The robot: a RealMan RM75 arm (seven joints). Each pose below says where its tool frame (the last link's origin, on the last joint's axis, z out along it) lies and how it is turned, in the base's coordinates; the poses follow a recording.
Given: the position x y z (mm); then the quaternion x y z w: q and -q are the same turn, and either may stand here.
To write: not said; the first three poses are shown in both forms.
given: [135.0 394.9 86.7 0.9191 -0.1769 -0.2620 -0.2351]
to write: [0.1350 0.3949 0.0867 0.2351 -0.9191 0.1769 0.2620]
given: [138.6 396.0 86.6 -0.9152 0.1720 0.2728 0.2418]
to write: [0.1386 0.3960 0.0866 0.2418 -0.9152 0.1720 0.2728]
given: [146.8 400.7 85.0 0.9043 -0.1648 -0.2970 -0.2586]
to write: [0.1468 0.4007 0.0850 0.2586 -0.9043 0.1648 0.2970]
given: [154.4 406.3 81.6 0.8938 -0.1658 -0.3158 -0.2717]
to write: [0.1544 0.4063 0.0816 0.2717 -0.8938 0.1658 0.3158]
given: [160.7 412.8 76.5 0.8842 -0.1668 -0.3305 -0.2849]
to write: [0.1607 0.4128 0.0765 0.2849 -0.8842 0.1668 0.3305]
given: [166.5 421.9 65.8 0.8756 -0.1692 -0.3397 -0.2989]
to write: [0.1665 0.4219 0.0658 0.2989 -0.8756 0.1692 0.3397]
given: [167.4 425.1 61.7 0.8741 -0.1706 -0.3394 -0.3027]
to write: [0.1674 0.4251 0.0617 0.3027 -0.8741 0.1706 0.3394]
